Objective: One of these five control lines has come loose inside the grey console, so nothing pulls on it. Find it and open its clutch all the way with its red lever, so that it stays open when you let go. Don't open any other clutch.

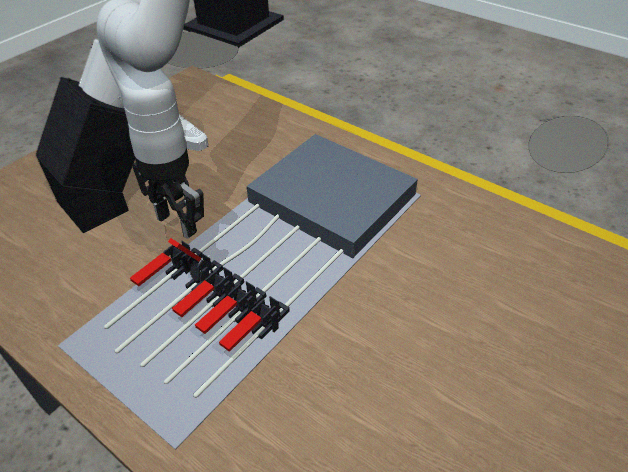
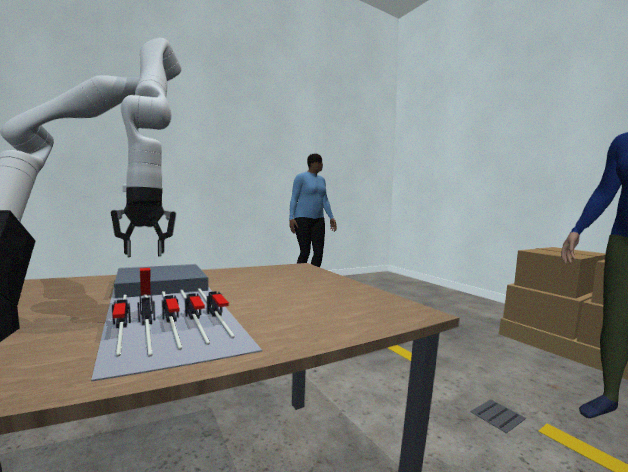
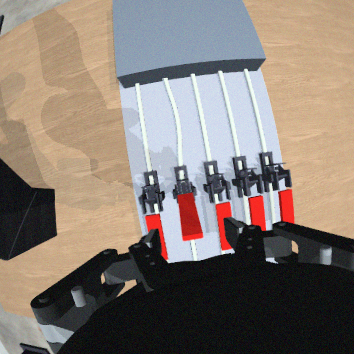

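Pixels of known places: gripper, fingertip midpoint: point(image 1: 176, 226) point(image 2: 144, 256) point(image 3: 192, 233); arm's base at its link origin: point(image 1: 106, 97).
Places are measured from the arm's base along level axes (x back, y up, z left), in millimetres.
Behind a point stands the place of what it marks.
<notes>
The grey console point(image 1: 332, 187) @[z 193, x -403, y -178 mm] point(image 2: 162, 276) @[z 145, x -391, y -178 mm] point(image 3: 187, 35) @[z 150, x -390, y -178 mm] has five pale lines running from it through black clutches. The second line from the robot's side point(image 1: 262, 234) @[z 31, x -340, y -217 mm] point(image 3: 177, 117) @[z 7, x -337, y -215 mm] is bent between console and clutch; the other four look straight there. Its red lever point(image 1: 183, 249) @[z -154, x -327, y -105 mm] point(image 2: 145, 280) @[z -150, x -316, y -117 mm] point(image 3: 190, 217) @[z -146, x -318, y -109 mm] stands raised. The other levers, such as the first point(image 1: 150, 268) @[z -185, x -260, y -166 mm] point(image 2: 119, 310) @[z -197, x -259, y -166 mm] and the third point(image 1: 192, 298) @[z -193, x -370, y -166 mm] point(image 2: 172, 305) @[z -205, x -367, y -166 mm], lie down toward the free line ends. My gripper point(image 1: 175, 224) @[z -147, x -316, y -62 mm] point(image 2: 144, 253) @[z -147, x -316, y -62 mm] point(image 3: 192, 233) @[z -147, x -316, y -62 mm] is open and empty, above the raised lever and apart from it.
The clutches stand in a row on a pale grey mat point(image 1: 126, 385) @[z -355, x -365, y -222 mm] point(image 2: 228, 347) @[z -347, x -449, y -222 mm] on the wooden table point(image 1: 456, 329) @[z 40, x -758, y -225 mm] point(image 2: 329, 304) @[z -206, x -805, y -225 mm]. A black block point(image 1: 86, 152) @[z -103, x -41, y -51 mm] point(image 3: 27, 210) @[z -96, x -42, y -151 mm] stands beside the arm. Two people and stacked boxes point(image 2: 553, 274) are beyond the table.
</notes>
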